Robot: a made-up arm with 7 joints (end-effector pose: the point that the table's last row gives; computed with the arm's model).
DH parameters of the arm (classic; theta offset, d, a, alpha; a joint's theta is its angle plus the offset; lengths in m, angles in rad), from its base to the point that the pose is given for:
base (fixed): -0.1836 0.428 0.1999 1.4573
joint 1: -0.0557 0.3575 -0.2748 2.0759
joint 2: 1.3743 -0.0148 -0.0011 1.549
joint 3: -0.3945 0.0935 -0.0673 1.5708
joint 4: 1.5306 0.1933 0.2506 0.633
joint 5: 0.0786 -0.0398 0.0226 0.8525
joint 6: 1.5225 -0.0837 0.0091 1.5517
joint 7: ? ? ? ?
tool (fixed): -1.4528 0.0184 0 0
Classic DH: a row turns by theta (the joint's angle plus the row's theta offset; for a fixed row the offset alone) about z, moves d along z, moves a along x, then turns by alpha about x.
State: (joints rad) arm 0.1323 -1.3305 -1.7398 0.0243 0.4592 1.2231 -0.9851
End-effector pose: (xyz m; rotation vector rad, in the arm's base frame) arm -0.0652 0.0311 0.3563 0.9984 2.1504 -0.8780
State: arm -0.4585 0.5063 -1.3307 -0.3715 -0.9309 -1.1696 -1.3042
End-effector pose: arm 0.2672 -0.4056 0.3455 -0.9417 2.4969 -1.0675
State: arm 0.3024 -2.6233 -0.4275 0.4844 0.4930 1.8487 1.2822
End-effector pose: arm -0.4316 -0.4186 0.1901 -0.1486 -1.0039 -1.1525
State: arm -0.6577 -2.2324 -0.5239 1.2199 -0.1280 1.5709 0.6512
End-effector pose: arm -0.4301 -0.3433 0.6537 -1.0300 0.3248 -2.0199
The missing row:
joint 7: -1.472 -0.0149 0.0203 -1.6569
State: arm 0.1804 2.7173 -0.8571 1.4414 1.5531 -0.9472 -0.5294
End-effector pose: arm -0.0502 -0.4644 0.2256 0.4491 0.4117 0.5211
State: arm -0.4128 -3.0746 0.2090 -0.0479 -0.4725 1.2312 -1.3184
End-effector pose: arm -0.4880 -0.4949 0.7680 0.9568 -1.9703 0.8194
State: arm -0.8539 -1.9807 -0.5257 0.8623 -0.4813 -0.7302 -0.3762
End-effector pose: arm -0.4076 -0.1694 0.8967 -0.9717 -0.3514 1.6453
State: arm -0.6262 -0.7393 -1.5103 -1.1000 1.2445 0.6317 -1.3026
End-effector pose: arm 0.1058 -0.1148 0.7070 -1.9793 -2.2291 0.4938
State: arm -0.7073 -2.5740 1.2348 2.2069 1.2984 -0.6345 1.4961
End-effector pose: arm 0.1105 -0.4933 0.7950 0.5473 0.5062 -0.7640
